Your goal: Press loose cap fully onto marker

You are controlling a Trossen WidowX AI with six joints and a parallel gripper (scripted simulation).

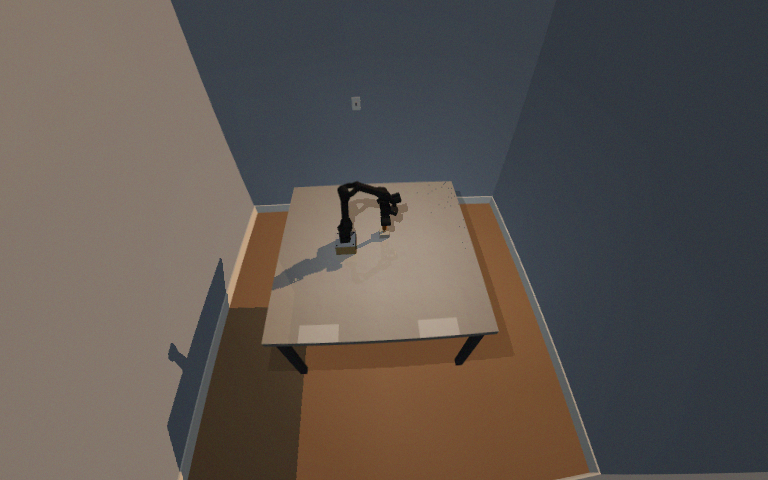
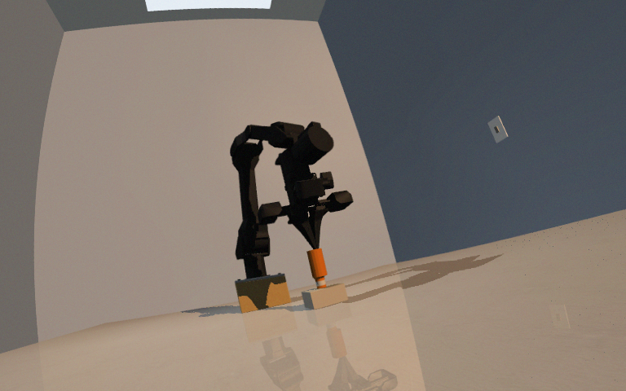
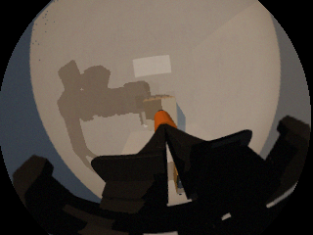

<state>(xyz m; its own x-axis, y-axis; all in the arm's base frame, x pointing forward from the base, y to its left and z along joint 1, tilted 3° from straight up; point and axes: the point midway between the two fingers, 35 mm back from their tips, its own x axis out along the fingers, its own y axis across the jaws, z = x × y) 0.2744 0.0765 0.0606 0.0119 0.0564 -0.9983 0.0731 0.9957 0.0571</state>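
The orange cap lies 30 mm below my gripper tip and 10 mm behind it. Also, from my gripper tip: tan holder block 90 mm below, 10 mm behind.
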